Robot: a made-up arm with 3 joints. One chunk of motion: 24 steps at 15 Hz.
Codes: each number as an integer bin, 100 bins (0 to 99) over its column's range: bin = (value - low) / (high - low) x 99, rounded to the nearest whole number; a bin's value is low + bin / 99 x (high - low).
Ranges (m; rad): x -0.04..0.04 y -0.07..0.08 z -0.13..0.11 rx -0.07..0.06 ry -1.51..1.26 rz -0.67..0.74
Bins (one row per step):
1: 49 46 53 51 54 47
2: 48 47 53 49 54 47
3: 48 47 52 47 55 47
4: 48 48 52 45 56 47
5: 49 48 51 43 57 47
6: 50 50 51 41 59 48
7: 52 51 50 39 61 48
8: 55 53 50 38 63 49
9: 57 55 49 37 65 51
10: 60 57 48 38 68 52
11: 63 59 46 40 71 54
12: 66 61 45 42 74 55
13: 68 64 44 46 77 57
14: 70 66 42 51 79 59
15: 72 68 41 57 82 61
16: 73 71 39 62 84 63
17: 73 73 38 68 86 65
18: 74 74 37 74 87 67
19: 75 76 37 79 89 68
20: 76 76 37 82 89 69
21: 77 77 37 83 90 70
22: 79 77 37 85 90 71
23: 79 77 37 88 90 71
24: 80 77 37 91 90 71
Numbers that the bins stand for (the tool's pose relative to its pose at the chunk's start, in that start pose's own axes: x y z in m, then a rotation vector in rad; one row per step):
1: -0.0004 -0.0003 -0.0015 -0.0030 0.0009 -0.0006
2: -0.0012 0.0012 -0.0015 -0.0057 0.0009 -0.0006
3: -0.0012 0.0012 -0.0039 -0.0083 0.0289 -0.0006
4: -0.0012 0.0027 -0.0039 -0.0109 0.0569 -0.0006
5: -0.0004 0.0027 -0.0064 -0.0135 0.0848 -0.0006
6: 0.0004 0.0058 -0.0064 -0.0162 0.1408 0.0136
7: 0.0020 0.0073 -0.0088 -0.0188 0.1968 0.0136
8: 0.0044 0.0103 -0.0088 -0.0201 0.2527 0.0279
9: 0.0061 0.0133 -0.0112 -0.0214 0.3087 0.0564
10: 0.0085 0.0164 -0.0136 -0.0201 0.3926 0.0706
11: 0.0109 0.0194 -0.0185 -0.0175 0.4766 0.0991
12: 0.0133 0.0224 -0.0209 -0.0148 0.5605 0.1133
13: 0.0149 0.0270 -0.0233 -0.0096 0.6444 0.1418
14: 0.0166 0.0300 -0.0282 -0.0030 0.7004 0.1703
15: 0.0182 0.0330 -0.0306 0.0048 0.7843 0.1988
16: 0.0190 0.0376 -0.0355 0.0114 0.8403 0.2273
17: 0.0190 0.0406 -0.0379 0.0193 0.8963 0.2558
18: 0.0198 0.0421 -0.0403 0.0272 0.9242 0.2842
19: 0.0206 0.0452 -0.0403 0.0337 0.9802 0.2985
20: 0.0214 0.0452 -0.0403 0.0377 0.9802 0.3127
21: 0.0222 0.0467 -0.0403 0.0390 1.0082 0.3270
22: 0.0238 0.0467 -0.0403 0.0416 1.0082 0.3412
23: 0.0238 0.0467 -0.0403 0.0456 1.0082 0.3412
24: 0.0246 0.0467 -0.0403 0.0495 1.0082 0.3412

